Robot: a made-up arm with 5 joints. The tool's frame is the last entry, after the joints. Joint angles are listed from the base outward.
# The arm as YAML. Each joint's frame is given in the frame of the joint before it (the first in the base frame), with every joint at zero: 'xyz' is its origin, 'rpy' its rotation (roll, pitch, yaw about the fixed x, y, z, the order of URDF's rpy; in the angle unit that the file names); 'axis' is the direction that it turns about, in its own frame. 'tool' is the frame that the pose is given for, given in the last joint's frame.
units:
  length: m
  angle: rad
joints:
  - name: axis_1
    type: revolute
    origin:
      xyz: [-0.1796, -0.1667, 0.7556]
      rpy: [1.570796, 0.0, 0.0]
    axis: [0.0, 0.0, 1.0]
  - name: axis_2
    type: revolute
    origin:
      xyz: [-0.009, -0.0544, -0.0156]
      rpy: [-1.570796, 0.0, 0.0]
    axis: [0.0, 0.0, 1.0]
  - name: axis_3
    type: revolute
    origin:
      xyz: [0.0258, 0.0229, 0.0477]
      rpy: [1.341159, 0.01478, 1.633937]
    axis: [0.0, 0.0, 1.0]
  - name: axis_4
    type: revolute
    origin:
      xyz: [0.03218, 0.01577, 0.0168]
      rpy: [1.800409, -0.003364, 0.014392]
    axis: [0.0, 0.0, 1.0]
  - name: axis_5
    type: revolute
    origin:
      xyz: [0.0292, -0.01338, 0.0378]
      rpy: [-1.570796, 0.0, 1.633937]
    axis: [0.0, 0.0, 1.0]
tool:
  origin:
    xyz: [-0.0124, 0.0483, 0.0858]
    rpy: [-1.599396, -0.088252, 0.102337]
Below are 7 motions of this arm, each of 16 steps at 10 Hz.
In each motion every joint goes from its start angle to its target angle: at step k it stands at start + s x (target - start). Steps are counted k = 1, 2, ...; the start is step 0. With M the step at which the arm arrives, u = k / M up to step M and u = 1 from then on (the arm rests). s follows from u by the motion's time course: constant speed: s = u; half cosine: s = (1 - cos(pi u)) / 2; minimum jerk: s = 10 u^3 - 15 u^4 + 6 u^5.
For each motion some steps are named. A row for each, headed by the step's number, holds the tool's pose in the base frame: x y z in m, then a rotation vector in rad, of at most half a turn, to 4 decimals.
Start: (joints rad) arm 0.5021 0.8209 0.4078 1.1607 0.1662
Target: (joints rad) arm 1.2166 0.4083 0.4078 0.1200 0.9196
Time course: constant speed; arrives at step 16
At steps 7, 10, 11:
7: -0.2325 -0.1506 0.7259 0.3279 -1.1188 -0.0305
10: -0.2174 -0.1543 0.7180 0.3780 -1.4257 0.1026
11: -0.2117 -0.1555 0.7163 0.3948 -1.5272 0.1497

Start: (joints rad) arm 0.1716 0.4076 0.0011 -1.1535 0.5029
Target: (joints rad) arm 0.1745 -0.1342 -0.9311 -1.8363 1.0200
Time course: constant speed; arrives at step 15
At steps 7, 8, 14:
7: -0.1077 -0.1439 0.7839 0.1330 -0.5542 1.4710
8: -0.1053 -0.1457 0.7845 0.1136 -0.5295 1.4661
14: -0.0912 -0.1621 0.7842 0.0697 -0.3261 1.3794

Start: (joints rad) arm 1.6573 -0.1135 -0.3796 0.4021 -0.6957
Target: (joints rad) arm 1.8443 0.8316 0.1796 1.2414 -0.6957
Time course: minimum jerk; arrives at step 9
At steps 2, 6, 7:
2: -0.2043 -0.1396 0.7590 0.4384 -1.1035 -0.6587
6: -0.1914 -0.1407 0.7221 0.4512 -1.1219 -0.2166
7: -0.1898 -0.1437 0.7162 0.4291 -1.0833 -0.1685

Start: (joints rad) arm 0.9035 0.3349 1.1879 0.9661 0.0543
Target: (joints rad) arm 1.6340 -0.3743 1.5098 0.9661 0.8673
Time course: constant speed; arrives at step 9
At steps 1, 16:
1: -0.2196 -0.1638 0.7410 0.9613 -0.3389 -0.0721
16: -0.2087 -0.1301 0.7004 1.8039 -1.3785 -0.3381

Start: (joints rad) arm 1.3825 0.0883 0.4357 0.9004 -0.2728
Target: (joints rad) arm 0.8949 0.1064 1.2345 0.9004 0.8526
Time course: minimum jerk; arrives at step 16
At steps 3, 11, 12, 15, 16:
3: -0.2108 -0.1389 0.7334 0.8012 -0.8844 -0.3394
11: -0.2350 -0.1405 0.7262 1.0023 -0.9566 -0.4635
12: -0.2372 -0.1405 0.7263 1.0254 -0.9577 -0.4948
15: -0.2402 -0.1403 0.7268 1.0545 -0.9573 -0.5421
16: -0.2403 -0.1403 0.7269 1.0551 -0.9573 -0.5432

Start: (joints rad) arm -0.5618 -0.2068 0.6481 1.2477 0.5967
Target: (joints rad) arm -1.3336 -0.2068 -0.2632 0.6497 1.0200
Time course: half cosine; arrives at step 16
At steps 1, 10, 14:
1: -0.1886 -0.0861 0.8109 -0.3342 0.2651 -1.4186
10: -0.2027 -0.0808 0.7912 -0.9230 0.0711 -0.6195
14: -0.2083 -0.0903 0.7933 -0.9792 0.0761 -0.2066

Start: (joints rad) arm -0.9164 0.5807 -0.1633 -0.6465 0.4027
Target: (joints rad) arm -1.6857 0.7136 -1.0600 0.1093 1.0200
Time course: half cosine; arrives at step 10
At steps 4, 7, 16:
4: -0.1603 -0.1528 0.7660 0.4061 0.3409 0.8184
7: -0.1730 -0.1567 0.7936 0.1858 0.1656 0.8187
16: -0.1784 -0.1584 0.8044 0.1204 0.0375 0.8590

